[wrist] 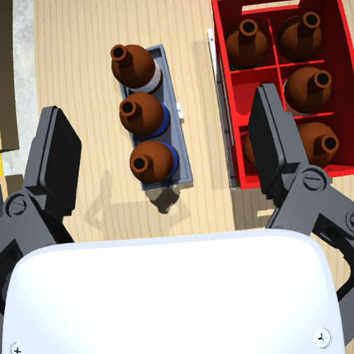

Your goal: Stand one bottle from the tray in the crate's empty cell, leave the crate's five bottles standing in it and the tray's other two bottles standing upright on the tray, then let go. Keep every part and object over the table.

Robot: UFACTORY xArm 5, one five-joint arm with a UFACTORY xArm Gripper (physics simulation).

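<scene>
Three brown bottles stand upright in a row on the grey tray (183,172): one (137,67) at the far end with a white label, one (144,114) in the middle with a blue label, one (153,161) at the near end with a blue label. The red crate (226,90) stands to the right, holding five brown bottles, among them one (245,47) at the far left and one (307,90) at middle right. Its empty cell (248,95) is the middle one in the left column. My gripper (159,112) is open and empty, high above the tray; its right finger partly hides the crate's near-left bottle.
The wooden table (75,60) lies under the tray and crate. Its left edge shows at the left, with grey floor (23,75) beyond and a dark brown object (7,75) at the picture's edge. The crate's walls and dividers rise beside my right finger in the view.
</scene>
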